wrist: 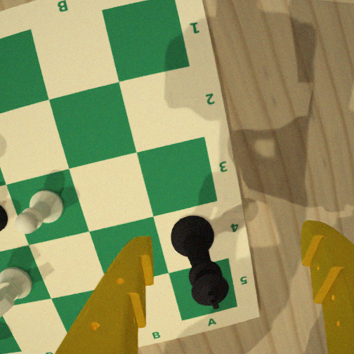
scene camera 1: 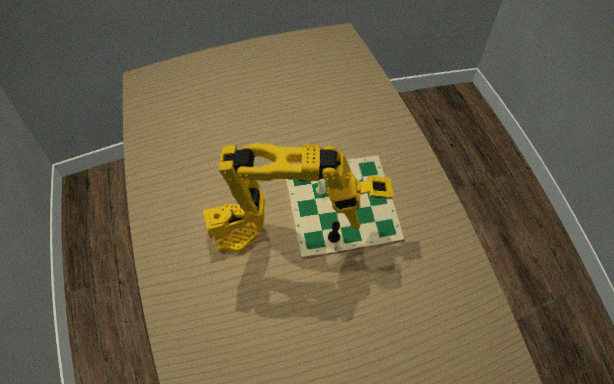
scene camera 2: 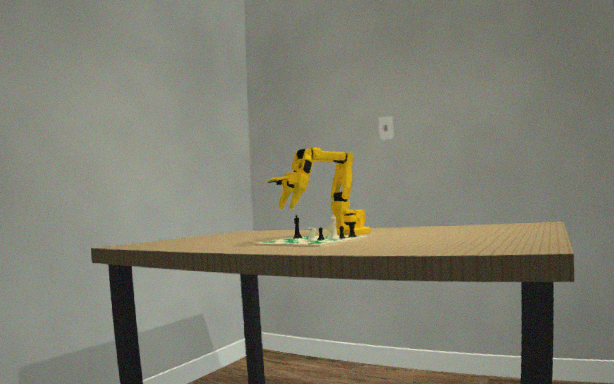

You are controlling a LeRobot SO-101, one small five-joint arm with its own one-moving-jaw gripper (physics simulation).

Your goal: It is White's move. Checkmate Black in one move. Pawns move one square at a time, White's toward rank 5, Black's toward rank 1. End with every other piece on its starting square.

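Frame: origin at the arm's base, x left, y down, z back, level; metres.
Where they show: hand at its tool point: [scene camera 1: 356,207] [scene camera 2: 290,207]; arm's base at its link origin: [scene camera 1: 242,227] [scene camera 2: 349,234].
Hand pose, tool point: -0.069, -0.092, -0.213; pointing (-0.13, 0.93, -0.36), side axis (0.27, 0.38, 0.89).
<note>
Each offset is from my tool point to the top centre of the thing, as dx, dy, dz. "spot": to the spot under its first point. Level surfaces: height alone.
My gripper [scene camera 1: 356,226] [scene camera 2: 287,207] [wrist: 227,235] is open and empty above the board. The black king @(-0.009, +0.023, +0.040) [scene camera 1: 334,234] [scene camera 2: 297,228] [wrist: 192,236] stands upright on A4; in the wrist view it is drawn between and beyond the jaws, touching neither. A white pawn [wrist: 46,206] stands on C3. A white knight @(+0.103, +0.047, +0.030) [scene camera 1: 321,187] [wrist: 15,283] stands on D4. A black pawn [wrist: 2,218] shows partly at the wrist view's left edge. A tall white piece @(+0.136, +0.023, -0.015) [scene camera 2: 333,228] and a dark flared piece @(+0.151, +0.053, +0.060) [scene camera 2: 351,229] stand near the arm's base. The arm hides several pieces in scene camera 1.
The green and cream board @(spot: -0.056, +0.087, -0.085) [scene camera 1: 397,239] [wrist: 250,295] lies on the wooden table @(dy +0.093) [scene camera 1: 200,100] [scene camera 2: 475,240]. In scene camera 2, low white pieces @(+0.092, +0.053, -0.048) [scene camera 2: 312,233] overlap, beside two small black pawns @(+0.096, +0.055, -0.013) [scene camera 2: 320,234] @(+0.140, +0.055, +0.019) [scene camera 2: 342,232]. The arm's shadow falls across the board's edge and the table.
</note>
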